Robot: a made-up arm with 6 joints.
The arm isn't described. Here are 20 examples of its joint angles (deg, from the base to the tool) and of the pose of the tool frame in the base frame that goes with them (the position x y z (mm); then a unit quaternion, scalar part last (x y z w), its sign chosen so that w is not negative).
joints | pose
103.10 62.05 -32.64 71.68 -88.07 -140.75 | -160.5 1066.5 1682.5 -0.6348 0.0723 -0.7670 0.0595
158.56 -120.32 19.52 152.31 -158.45 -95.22 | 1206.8 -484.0 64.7 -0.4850 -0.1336 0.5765 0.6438
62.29 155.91 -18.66 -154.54 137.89 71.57 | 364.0 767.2 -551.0 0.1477 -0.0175 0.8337 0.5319
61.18 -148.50 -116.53 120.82 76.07 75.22 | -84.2 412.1 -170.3 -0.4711 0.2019 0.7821 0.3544
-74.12 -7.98 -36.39 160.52 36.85 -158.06 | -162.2 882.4 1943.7 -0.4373 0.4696 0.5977 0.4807
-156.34 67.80 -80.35 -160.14 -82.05 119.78 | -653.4 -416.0 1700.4 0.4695 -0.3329 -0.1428 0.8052
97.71 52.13 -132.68 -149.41 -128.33 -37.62 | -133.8 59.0 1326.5 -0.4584 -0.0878 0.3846 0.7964
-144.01 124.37 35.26 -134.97 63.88 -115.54 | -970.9 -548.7 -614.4 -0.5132 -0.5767 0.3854 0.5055
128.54 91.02 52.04 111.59 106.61 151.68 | -1006.7 844.3 71.1 0.4002 -0.3459 -0.2574 0.8087
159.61 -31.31 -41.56 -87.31 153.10 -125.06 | 937.8 -307.0 1483.9 -0.0193 -0.7879 -0.4483 0.4217
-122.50 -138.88 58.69 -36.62 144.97 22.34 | 548.0 1000.4 129.1 -0.1229 -0.5724 0.6070 0.5374
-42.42 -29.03 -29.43 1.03 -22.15 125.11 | -941.4 872.3 1776.5 0.0675 -0.6433 -0.5669 0.5102
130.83 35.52 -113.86 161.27 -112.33 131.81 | 67.0 -137.6 1585.2 -0.1645 -0.2870 -0.6987 0.6344
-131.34 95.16 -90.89 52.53 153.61 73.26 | -576.8 -807.7 1063.0 -0.2295 0.9508 -0.2072 0.0188
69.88 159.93 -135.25 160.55 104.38 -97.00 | 11.6 408.0 458.3 0.6100 -0.2237 -0.2480 0.7186
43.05 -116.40 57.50 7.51 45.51 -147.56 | -1119.8 -909.5 772.0 -0.0408 -0.1206 0.6384 0.7591
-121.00 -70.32 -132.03 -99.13 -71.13 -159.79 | 433.3 385.5 69.1 0.1891 0.8015 -0.1635 0.5433
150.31 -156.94 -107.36 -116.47 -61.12 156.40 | -539.7 96.1 -364.2 -0.2005 -0.8234 0.3727 0.3781
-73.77 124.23 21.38 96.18 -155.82 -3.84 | 266.8 -943.2 -366.3 -0.2573 -0.2643 0.1117 0.9228
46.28 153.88 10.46 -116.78 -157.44 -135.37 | 219.8 427.9 -759.0 0.2792 -0.0275 -0.9373 0.2065
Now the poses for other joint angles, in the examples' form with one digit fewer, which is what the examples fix.
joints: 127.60 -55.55 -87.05 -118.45 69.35 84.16
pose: 765 -830 333 -0.022 0.880 0.340 0.330
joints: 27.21 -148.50 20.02 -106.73 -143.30 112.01
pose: -923 -279 -536 -0.237 0.356 0.597 0.679
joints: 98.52 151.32 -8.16 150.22 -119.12 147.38
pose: -118 674 -805 0.252 0.685 -0.397 0.557
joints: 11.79 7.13 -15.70 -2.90 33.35 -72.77
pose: 30 83 2335 0.165 0.138 0.829 0.516
